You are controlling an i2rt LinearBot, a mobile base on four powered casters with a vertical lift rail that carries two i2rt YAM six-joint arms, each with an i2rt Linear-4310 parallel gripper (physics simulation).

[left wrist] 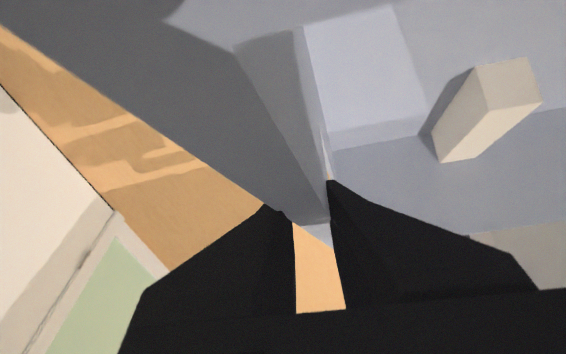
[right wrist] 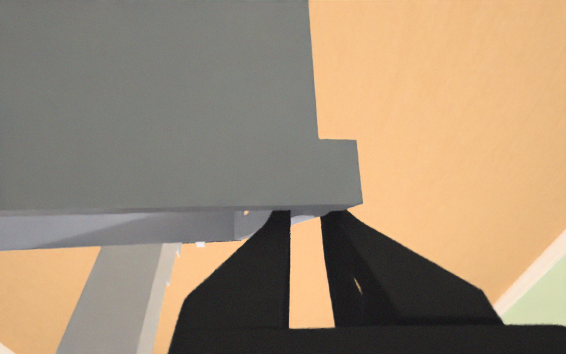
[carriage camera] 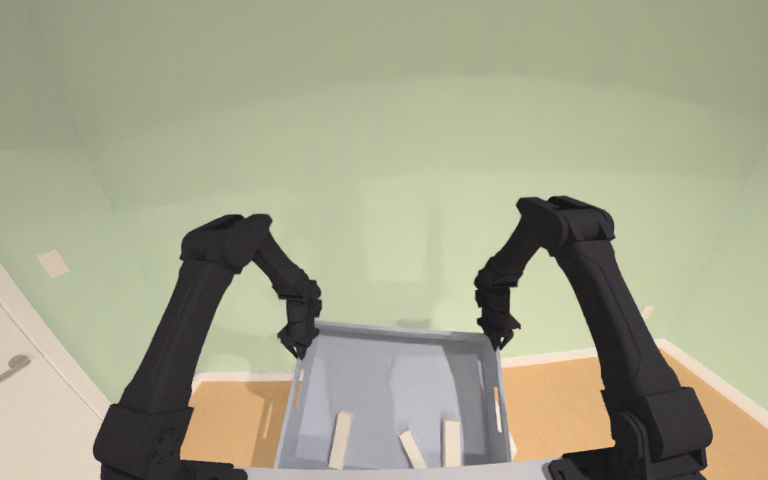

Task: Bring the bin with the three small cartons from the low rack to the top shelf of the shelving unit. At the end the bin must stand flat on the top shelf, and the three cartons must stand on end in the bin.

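Frame: origin at the left arm's base, x down, y left, z ahead, level; millimetres.
Where they show: left gripper, fingertip midpoint: (left wrist: 308,197) (carriage camera: 300,358); right gripper, fingertip midpoint: (right wrist: 305,206) (carriage camera: 497,349).
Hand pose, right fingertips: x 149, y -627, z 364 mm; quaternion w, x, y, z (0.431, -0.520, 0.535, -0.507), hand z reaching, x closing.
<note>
After its pixels a point has its place.
The grey-blue bin (carriage camera: 404,331) @[x 109, y -354, z 419 mm] (left wrist: 370,190) @[x 365, y -43, z 180 mm] (right wrist: 150,100) @[x 146, y -575, z 415 mm] is held between both arms and looks steeply tilted, its far edge raised. Three cream cartons (carriage camera: 340,440) @[x 344, y -152, z 234 mm] (carriage camera: 412,448) @[x 362, y -359, z 218 mm] (carriage camera: 450,443) @[x 349, y -466, z 219 mm] lie toward its near end, the middle one slanting; they do not stand on end, and their lower ends are partly hidden. One carton (left wrist: 500,107) @[x 304, y -152, z 289 mm] also shows in the left wrist view. My left gripper (carriage camera: 299,355) @[x 156, y -32, z 368 mm] (left wrist: 308,197) @[x 156, y -32, z 368 mm] is shut on the bin's left wall near the far corner. My right gripper (carriage camera: 500,346) @[x 149, y -627, z 364 mm] (right wrist: 305,206) @[x 149, y -627, z 364 mm] is shut on its right wall near the far corner. The shelving unit is not identifiable.
A pale grey carriage edge (carriage camera: 396,474) crosses the bottom and hides the bin's near wall. A green wall (carriage camera: 396,141) @[x -446, y -376, z 1024 mm] rises behind. A white door (carriage camera: 39,418) @[x 487, y 1171, z 303 mm] is at the left. A slanting grey post (right wrist: 107,300) shows below the bin in the right wrist view.
</note>
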